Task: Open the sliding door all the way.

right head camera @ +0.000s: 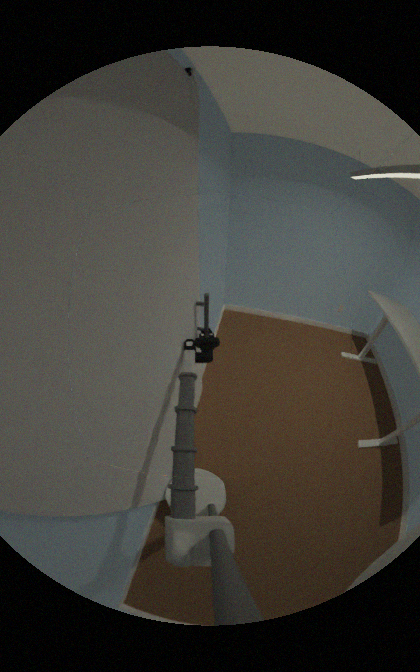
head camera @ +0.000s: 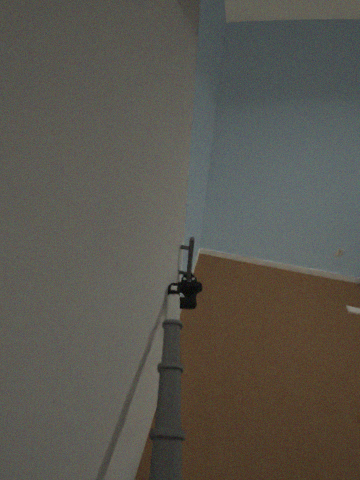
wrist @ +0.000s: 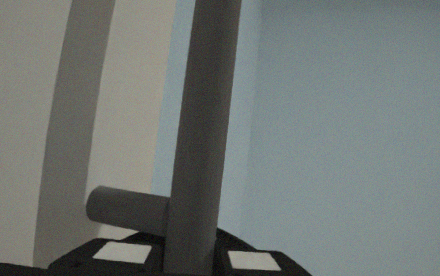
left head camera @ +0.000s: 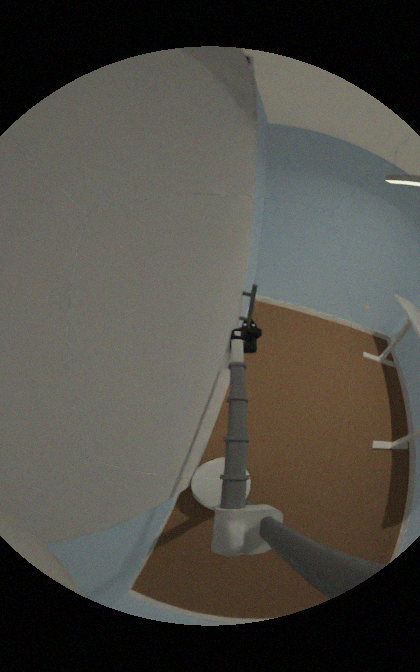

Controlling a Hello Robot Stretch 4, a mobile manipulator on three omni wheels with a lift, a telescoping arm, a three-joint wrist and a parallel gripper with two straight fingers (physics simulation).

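Frame: origin at the robot's base, x left, y up, z ahead, level; millimetres.
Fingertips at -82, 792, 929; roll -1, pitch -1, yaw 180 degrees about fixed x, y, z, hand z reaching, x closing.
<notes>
A point is followed by its place in that frame, as x, y, z.
The sliding door (head camera: 95,200) {121, 1432, 356} (left head camera: 150,300) (right head camera: 115,300) is a large pale grey panel filling the left of the head views. Its dark bar handle (head camera: 191,255) {-87, 957, 885} (left head camera: 252,305) (right head camera: 206,312) (wrist: 202,125) {-83, 863, 884} stands upright near the door's right edge. A short round post joins the bar to the door side in the wrist view. My black gripper (head camera: 189,282) (right head camera: 205,340) (wrist: 190,243) {-82, 792, 929} is shut on the bar, at its lower part. In the wrist view the bar comes up between the two finger pads; the fingertips show in part.
A blue wall (head camera: 285,150) {-1088, 1436, 2133} (left head camera: 320,240) (right head camera: 300,240) lies beyond the door's right edge. A brown floor (head camera: 270,375) {-772, -27, 710} spreads to the right of my arm. A white table with legs (left head camera: 395,340) (right head camera: 372,340) stands at the right. My round base (left head camera: 205,485) shows below the arm, beside the door.
</notes>
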